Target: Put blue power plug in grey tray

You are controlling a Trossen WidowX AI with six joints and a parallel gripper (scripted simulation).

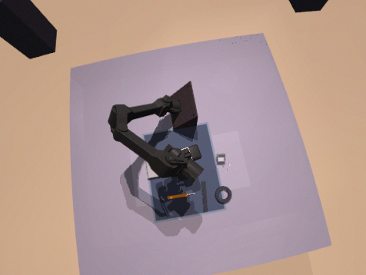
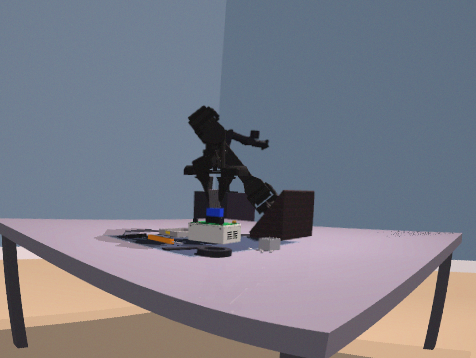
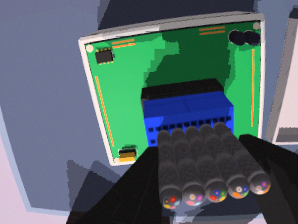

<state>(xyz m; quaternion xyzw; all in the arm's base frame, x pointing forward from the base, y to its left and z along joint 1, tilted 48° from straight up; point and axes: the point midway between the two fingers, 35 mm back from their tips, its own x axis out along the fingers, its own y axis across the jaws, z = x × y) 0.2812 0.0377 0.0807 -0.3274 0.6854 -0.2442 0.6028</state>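
Right now my gripper tip is 2 cm above the blue power plug. Also, from my gripper tip: black bar (19 cm ahead, 11 cm below, 9 cm to the left); grey tray (14 cm to the right, 11 cm below); dark blue mat (12 cm below, 5 cm ahead).
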